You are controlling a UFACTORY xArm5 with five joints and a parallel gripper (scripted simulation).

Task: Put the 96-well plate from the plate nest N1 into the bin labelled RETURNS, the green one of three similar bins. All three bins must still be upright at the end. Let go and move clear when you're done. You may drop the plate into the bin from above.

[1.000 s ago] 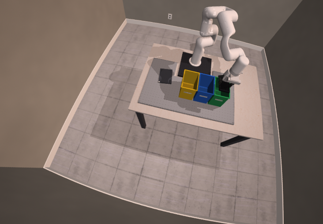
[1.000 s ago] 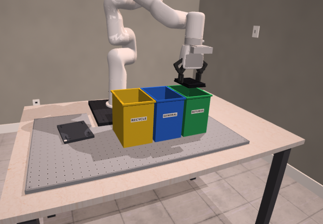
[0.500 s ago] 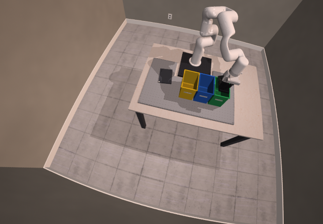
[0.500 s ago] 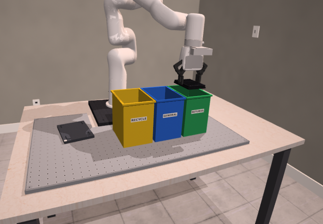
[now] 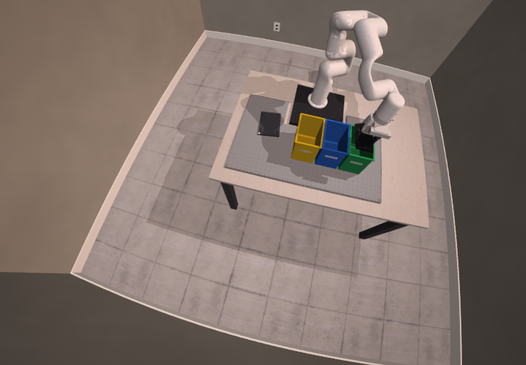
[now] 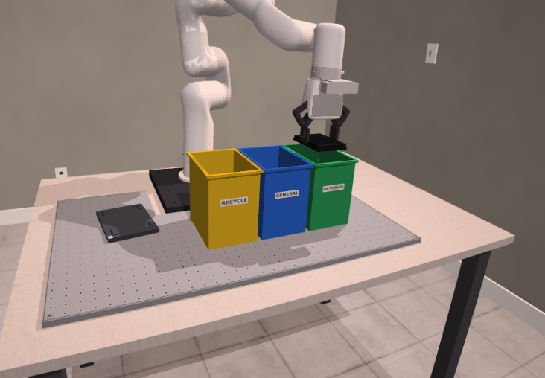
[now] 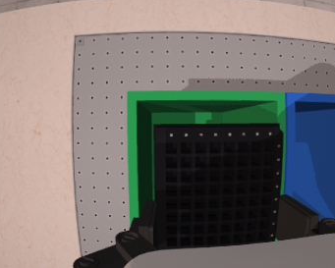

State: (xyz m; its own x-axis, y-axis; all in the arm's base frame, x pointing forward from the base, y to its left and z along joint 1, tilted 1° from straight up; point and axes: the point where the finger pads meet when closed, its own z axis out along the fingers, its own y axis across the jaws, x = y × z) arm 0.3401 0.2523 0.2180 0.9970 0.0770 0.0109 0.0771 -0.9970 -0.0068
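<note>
Now: hand 13 cm above the green returns bin. Round my hand: blue general bin: 1 cm ahead, 13 cm to the right, 13 cm below; yellow recycle bin: 2 cm ahead, 26 cm to the right, 13 cm below; black 96-well plate: 1 cm below.
</note>
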